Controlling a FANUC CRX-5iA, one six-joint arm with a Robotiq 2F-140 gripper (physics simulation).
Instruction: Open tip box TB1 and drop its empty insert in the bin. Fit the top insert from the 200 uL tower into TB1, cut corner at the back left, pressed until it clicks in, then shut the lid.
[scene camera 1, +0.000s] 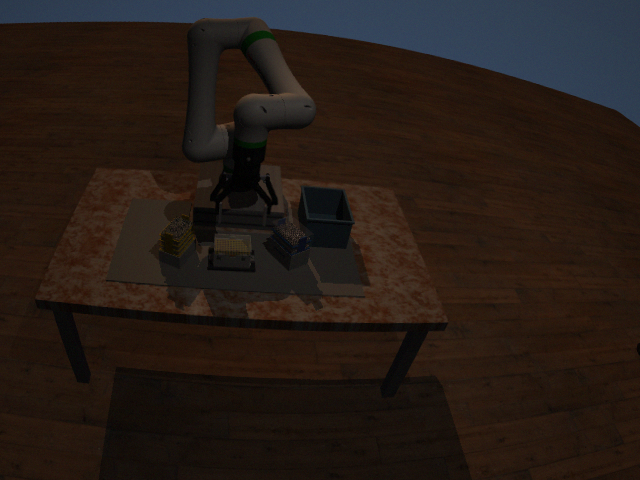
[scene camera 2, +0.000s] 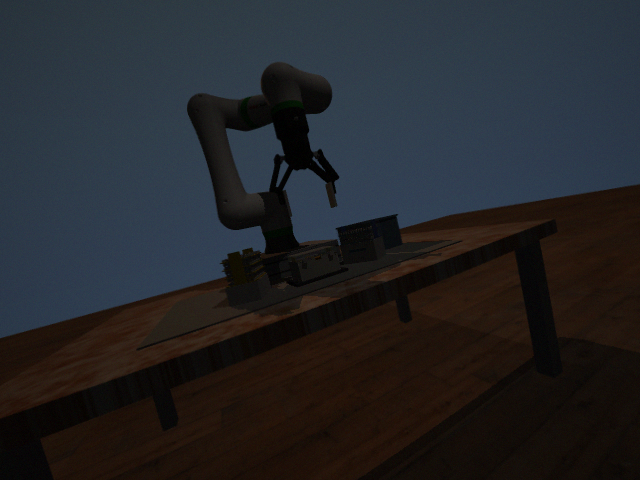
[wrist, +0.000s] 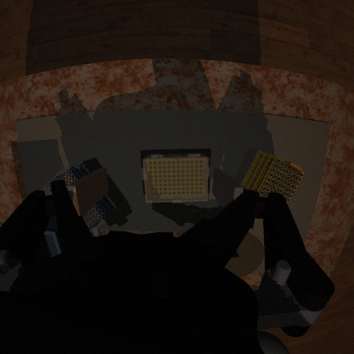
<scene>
gripper: scene camera 1; scene camera 2; wrist 159, 179
same spot on gripper: (scene camera 2: 330, 176) = (scene camera 1: 268, 201)
</scene>
